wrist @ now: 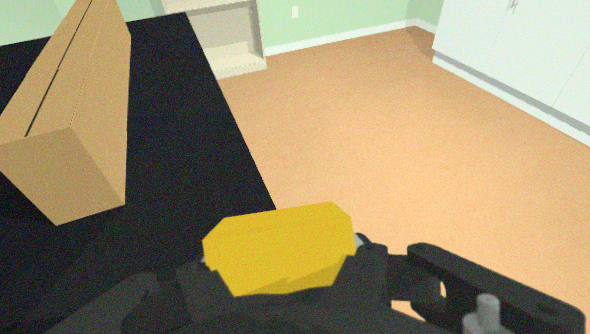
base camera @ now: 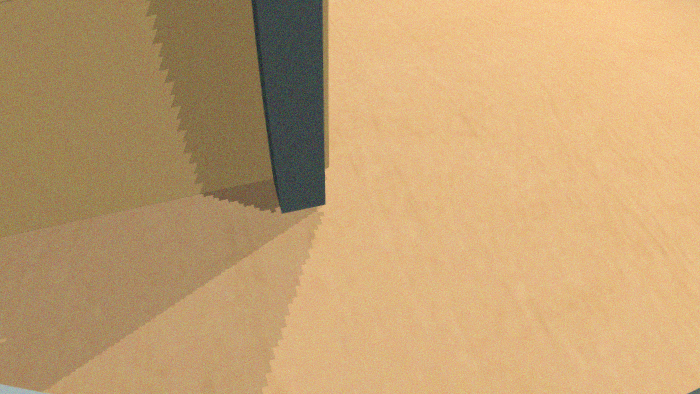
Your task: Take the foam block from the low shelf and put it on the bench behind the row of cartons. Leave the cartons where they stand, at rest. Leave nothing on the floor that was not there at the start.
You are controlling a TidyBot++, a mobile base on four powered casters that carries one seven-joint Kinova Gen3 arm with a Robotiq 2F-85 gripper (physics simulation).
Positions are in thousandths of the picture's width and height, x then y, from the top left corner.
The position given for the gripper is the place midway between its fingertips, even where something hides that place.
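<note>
The gripper (wrist: 482,747) shares the wrist view with a yellow foam block (wrist: 477,753) and a white cabinet (wrist: 894,181). A black bench (base camera: 414,121) is in the scene as well, and the wrist view also shows the black bench (wrist: 319,499). The yellow foam block is out of frame in the base camera view.
</note>
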